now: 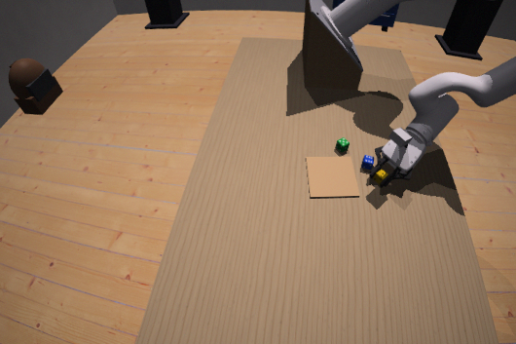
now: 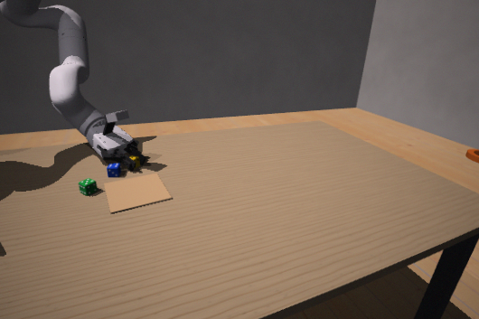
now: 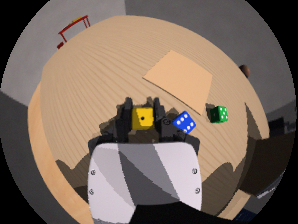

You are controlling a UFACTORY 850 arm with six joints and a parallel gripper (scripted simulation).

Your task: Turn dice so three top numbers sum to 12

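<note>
Now: hand 10 mm to the right of the yellow die and 10 mm above it. The rest, counted from my hand: tan mat (140 mm to the right, 20 mm below); then blue die (60 mm behind, 30 mm to the right, 10 mm below); then green die (110 mm behind, 110 mm to the right, 10 mm below).
</note>
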